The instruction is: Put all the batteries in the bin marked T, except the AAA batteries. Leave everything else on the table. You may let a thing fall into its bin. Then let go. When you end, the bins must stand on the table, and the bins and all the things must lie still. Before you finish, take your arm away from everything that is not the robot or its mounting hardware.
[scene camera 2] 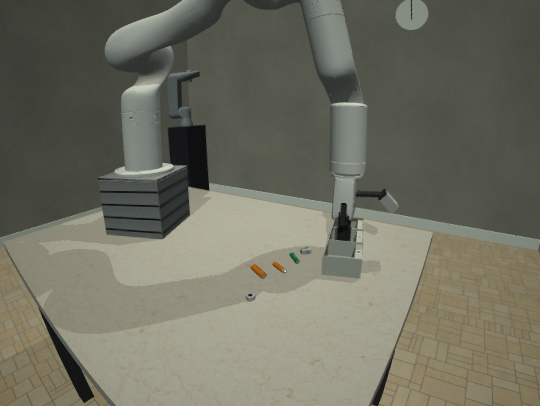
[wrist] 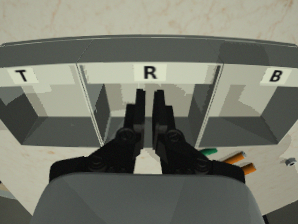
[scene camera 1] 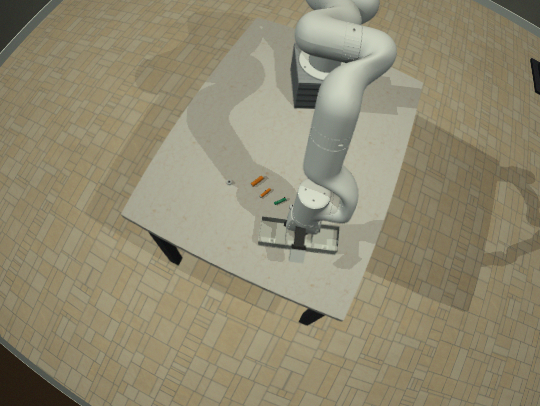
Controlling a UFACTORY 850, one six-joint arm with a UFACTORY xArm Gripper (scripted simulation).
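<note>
The gripper [scene camera 1: 299, 233] is in sight, and the wrist view shows the gripper [wrist: 149, 102] too.
</note>
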